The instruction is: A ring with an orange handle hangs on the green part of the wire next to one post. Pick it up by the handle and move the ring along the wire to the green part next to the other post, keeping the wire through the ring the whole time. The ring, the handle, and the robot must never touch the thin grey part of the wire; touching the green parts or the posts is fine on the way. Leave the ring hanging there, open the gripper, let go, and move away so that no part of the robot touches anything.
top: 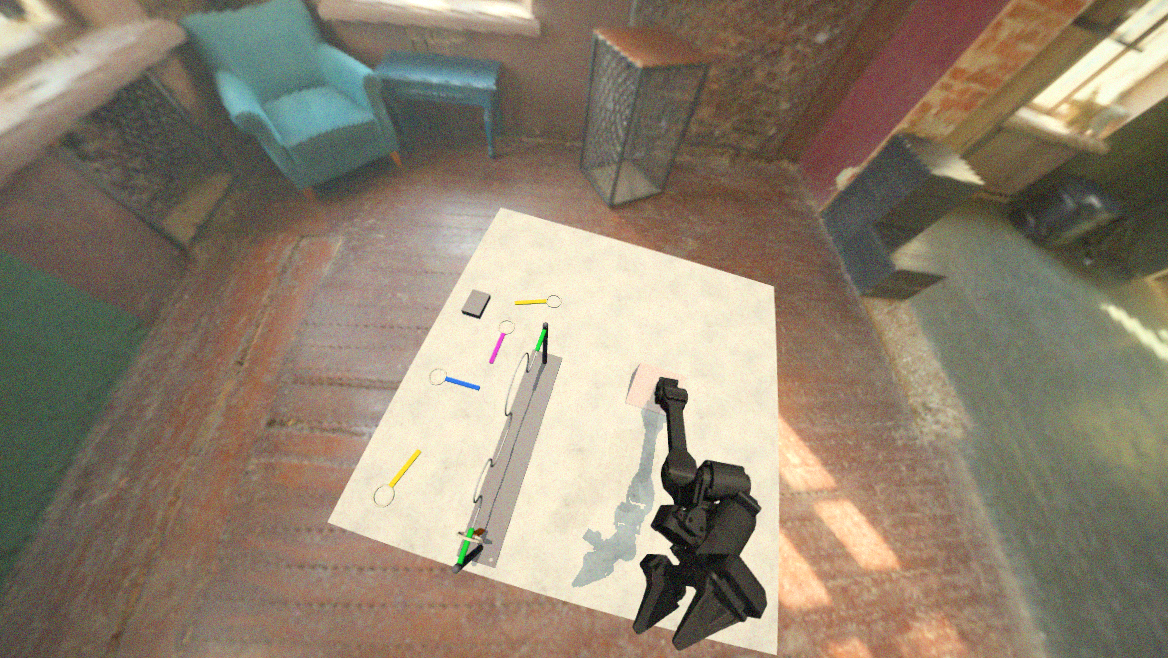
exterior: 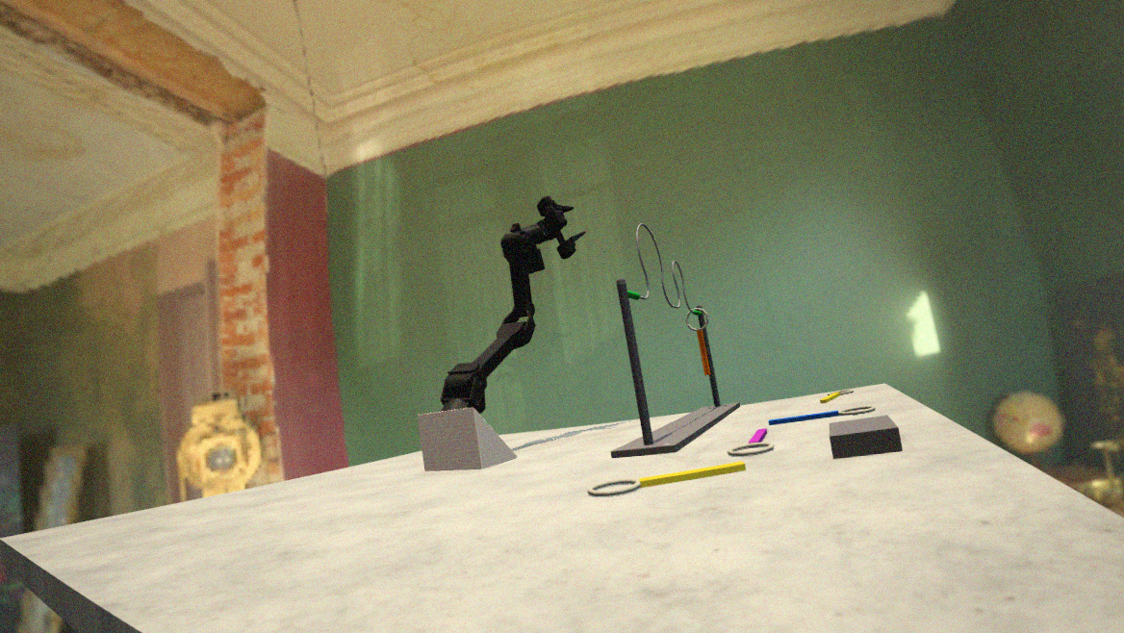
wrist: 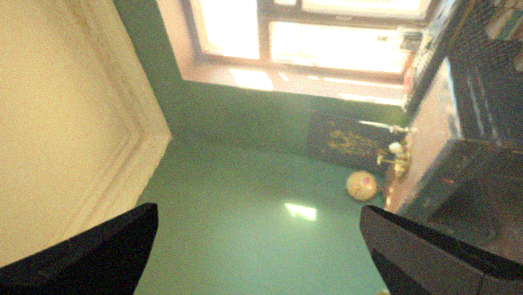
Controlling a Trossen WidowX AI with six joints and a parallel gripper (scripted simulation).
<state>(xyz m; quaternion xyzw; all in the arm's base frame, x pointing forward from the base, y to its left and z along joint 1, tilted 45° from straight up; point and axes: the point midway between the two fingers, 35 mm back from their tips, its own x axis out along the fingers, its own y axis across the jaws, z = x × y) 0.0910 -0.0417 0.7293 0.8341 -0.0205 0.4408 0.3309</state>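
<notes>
My gripper tip is 41 cm above the ring with orange handle, 29 cm short of it and 1 cm to the left of it. The rest, counted from my gripper tip: magenta-handled ring: 61 cm below, 59 cm to the right, 42 cm ahead; blue-handled ring: 61 cm below, 54 cm ahead, 40 cm to the right; ring with yellow handle: 61 cm below, 59 cm ahead, 7 cm to the right.
</notes>
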